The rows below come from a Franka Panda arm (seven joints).
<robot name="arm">
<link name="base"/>
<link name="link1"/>
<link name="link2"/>
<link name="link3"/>
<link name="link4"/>
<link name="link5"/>
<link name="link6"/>
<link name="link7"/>
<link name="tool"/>
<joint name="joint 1" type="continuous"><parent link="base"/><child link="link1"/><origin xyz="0.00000 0.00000 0.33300"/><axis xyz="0 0 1"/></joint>
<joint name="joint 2" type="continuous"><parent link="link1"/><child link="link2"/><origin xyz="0.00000 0.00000 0.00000" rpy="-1.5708 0.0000 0.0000"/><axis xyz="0 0 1"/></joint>
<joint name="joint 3" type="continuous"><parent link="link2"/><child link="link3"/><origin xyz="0.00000 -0.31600 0.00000" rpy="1.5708 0.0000 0.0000"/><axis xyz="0 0 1"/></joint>
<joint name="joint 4" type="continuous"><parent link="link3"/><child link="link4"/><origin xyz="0.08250 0.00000 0.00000" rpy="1.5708 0.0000 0.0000"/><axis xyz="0 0 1"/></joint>
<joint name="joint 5" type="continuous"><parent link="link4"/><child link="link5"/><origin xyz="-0.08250 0.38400 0.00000" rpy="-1.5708 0.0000 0.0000"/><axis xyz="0 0 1"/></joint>
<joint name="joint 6" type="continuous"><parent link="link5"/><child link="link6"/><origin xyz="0.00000 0.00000 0.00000" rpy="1.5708 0.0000 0.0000"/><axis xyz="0 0 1"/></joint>
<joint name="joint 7" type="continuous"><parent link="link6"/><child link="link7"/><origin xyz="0.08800 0.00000 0.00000" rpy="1.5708 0.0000 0.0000"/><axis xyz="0 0 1"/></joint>
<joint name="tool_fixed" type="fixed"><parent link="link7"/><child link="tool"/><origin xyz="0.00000 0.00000 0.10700"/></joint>
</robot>
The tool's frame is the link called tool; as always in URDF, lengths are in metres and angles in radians. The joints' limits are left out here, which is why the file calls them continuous.
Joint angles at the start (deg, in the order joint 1, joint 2, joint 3, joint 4, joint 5, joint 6, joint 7): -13.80, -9.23, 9.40, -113.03, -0.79, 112.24, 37.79
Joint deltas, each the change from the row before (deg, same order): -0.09, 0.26, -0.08, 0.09, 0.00, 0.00, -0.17; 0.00, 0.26, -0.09, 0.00, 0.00, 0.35, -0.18; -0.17, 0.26, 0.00, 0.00, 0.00, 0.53, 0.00; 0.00, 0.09, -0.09, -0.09, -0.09, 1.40, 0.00; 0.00, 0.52, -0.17, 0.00, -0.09, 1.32, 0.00; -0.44, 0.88, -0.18, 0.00, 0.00, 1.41, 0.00; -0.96, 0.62, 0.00, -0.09, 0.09, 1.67, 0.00; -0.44, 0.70, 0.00, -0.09, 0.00, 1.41, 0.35
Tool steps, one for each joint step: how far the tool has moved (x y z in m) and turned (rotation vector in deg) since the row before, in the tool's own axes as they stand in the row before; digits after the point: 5 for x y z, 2 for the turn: 0.00174, 0.00078, 0.00178, -0.08, -0.15, 0.00; 0.00158, -0.00003, 0.00196, 0.09, 0.05, -0.09; 0.00227, 0.00033, 0.00173, 0.18, 0.20, 0.16; 0.00259, -0.00074, -0.00056, 0.69, 1.01, 0.05; 0.00394, -0.00064, 0.00304, 0.49, 0.64, 0.13; 0.00706, 0.00233, 0.00665, 0.36, 0.39, 0.61; 0.00852, 0.00509, 0.00459, 0.56, 0.75, 0.98; 0.00524, 0.00153, 0.00568, 0.39, 0.48, 0.78
